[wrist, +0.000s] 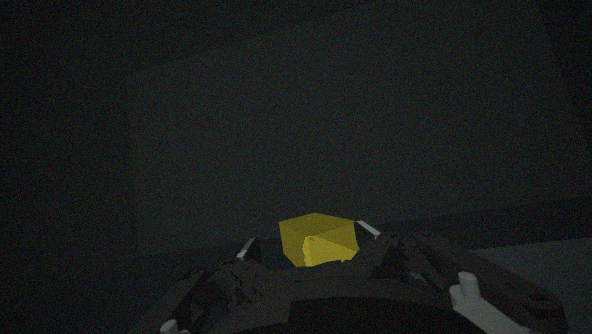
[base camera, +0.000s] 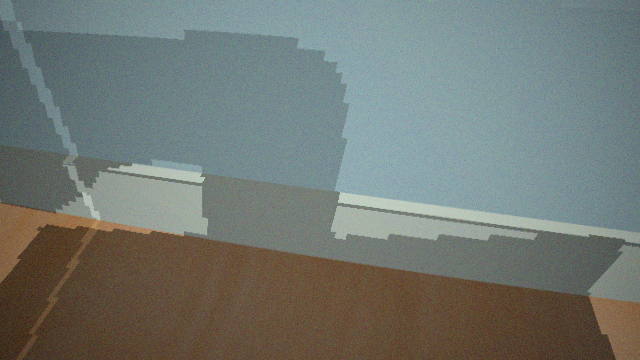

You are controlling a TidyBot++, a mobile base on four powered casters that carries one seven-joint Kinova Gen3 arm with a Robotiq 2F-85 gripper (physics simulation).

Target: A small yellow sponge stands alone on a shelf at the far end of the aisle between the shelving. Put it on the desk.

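Frame: origin at the arm's base, x back, y left, z down, level; centimetres.
Seen in the pictures: gripper, fingertip midpoint: (wrist: 307,240).
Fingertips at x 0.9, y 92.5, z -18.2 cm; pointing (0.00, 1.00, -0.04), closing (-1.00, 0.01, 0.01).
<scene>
A point is followed by its place in that frame.
The yellow sponge (wrist: 322,231) {x -0.7, y 94.3, z -18.2 cm} is a small block in the lower middle of the wrist view, with one corner edge turned towards the camera. Its lower part is hidden behind the gripper's body. My gripper (wrist: 307,240) {x 0.9, y 92.5, z -18.2 cm} is open, with nothing held. Its fingertips stand to the left and right of the sponge in the view, the right one close to the sponge's right edge, with a wider gap on the left. How deep the sponge sits between the fingers I cannot tell. The desk does not show in either view.
The wrist view is very dark. A dark flat panel (wrist: 320,125) {x -5.3, y 108.9, z -33.7 cm} stands behind the sponge, and a slightly lighter surface (wrist: 545,265) {x -17.1, y 91.2, z -13.7 cm} shows at the lower right. In the base camera view, a blue wall (base camera: 475,100) {x -35.4, y -10.9, z 19.7 cm} with a pale baseboard (base camera: 150,197) {x -37.9, y 18.1, z 34.1 cm} meets the brown floor (base camera: 325,310) {x -29.3, y -0.7, z 39.7 cm}, under broad shadows.
</scene>
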